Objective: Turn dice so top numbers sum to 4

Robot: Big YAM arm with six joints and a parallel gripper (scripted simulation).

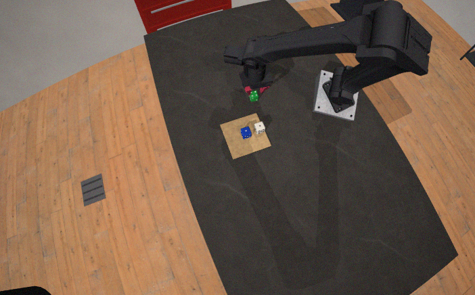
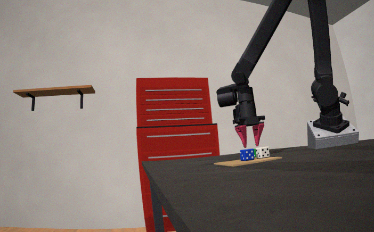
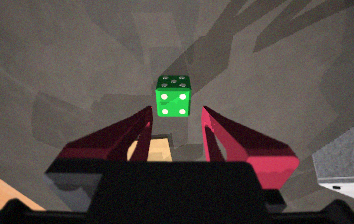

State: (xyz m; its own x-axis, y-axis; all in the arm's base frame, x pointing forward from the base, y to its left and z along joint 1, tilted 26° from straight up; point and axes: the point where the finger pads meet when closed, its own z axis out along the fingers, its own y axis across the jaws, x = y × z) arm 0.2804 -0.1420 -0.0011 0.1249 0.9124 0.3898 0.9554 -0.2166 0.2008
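Now: hand 3 cm above the green die. From my hand the other things lie so: blue die 13 cm to the left, 9 cm ahead, 3 cm below; white die 13 cm to the left, 4 cm ahead, 3 cm below; tan mat 13 cm to the left, 9 cm ahead, 4 cm below.
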